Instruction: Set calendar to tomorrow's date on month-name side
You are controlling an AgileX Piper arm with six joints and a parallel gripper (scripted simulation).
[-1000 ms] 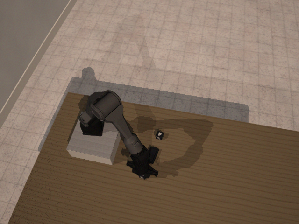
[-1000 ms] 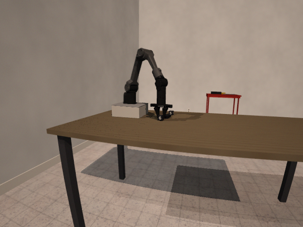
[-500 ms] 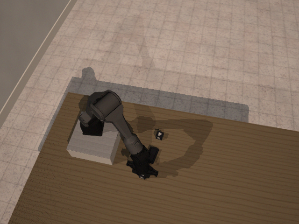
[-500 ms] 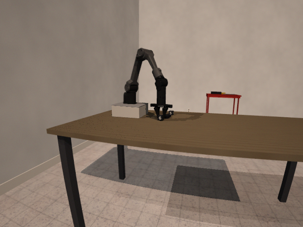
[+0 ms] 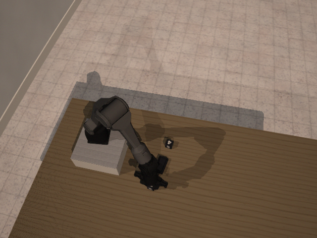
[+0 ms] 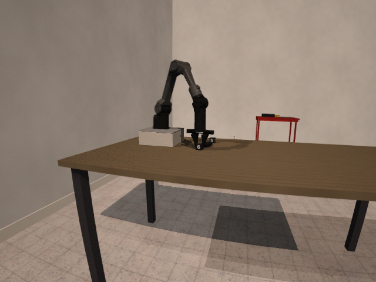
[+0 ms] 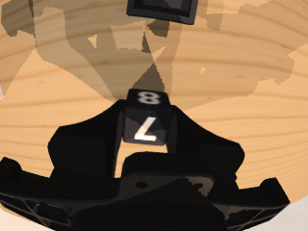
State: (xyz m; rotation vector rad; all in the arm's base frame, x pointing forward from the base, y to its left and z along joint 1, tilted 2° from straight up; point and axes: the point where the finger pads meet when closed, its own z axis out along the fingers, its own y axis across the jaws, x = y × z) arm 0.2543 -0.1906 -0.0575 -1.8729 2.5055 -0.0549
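The black number cube lies right at my hand. The rest, counted from my hand: tray 3 cm ahead, 11 cm to the left, 1 cm below.
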